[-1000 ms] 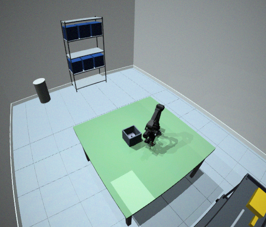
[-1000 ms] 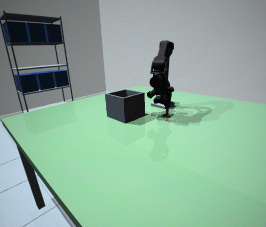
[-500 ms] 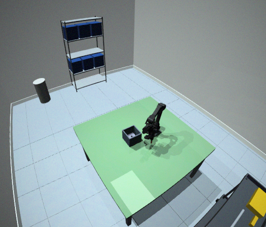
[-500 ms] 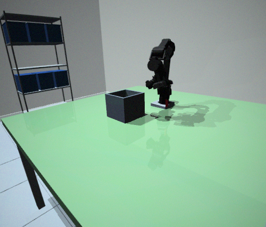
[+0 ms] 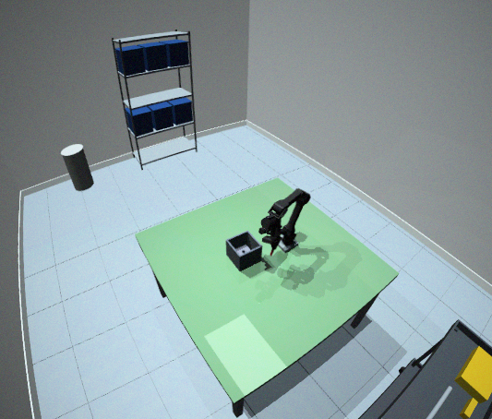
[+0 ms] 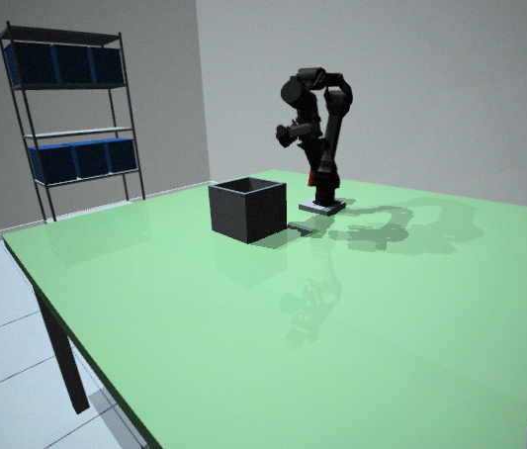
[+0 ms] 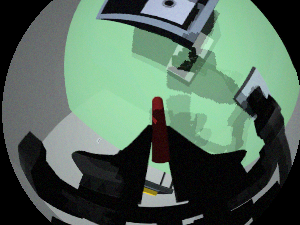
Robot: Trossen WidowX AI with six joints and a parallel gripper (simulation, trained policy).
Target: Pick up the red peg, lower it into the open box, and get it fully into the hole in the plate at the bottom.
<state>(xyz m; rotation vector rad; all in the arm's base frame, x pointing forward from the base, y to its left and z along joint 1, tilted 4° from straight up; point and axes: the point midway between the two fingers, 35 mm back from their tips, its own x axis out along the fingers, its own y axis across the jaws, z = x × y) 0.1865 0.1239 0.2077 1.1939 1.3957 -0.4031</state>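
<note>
The grey plate lies 150 mm to the right of my gripper tip, 140 mm below it and 120 mm ahead of it. From my gripper tip the other things lie so: red peg 10 mm to the right.
</note>
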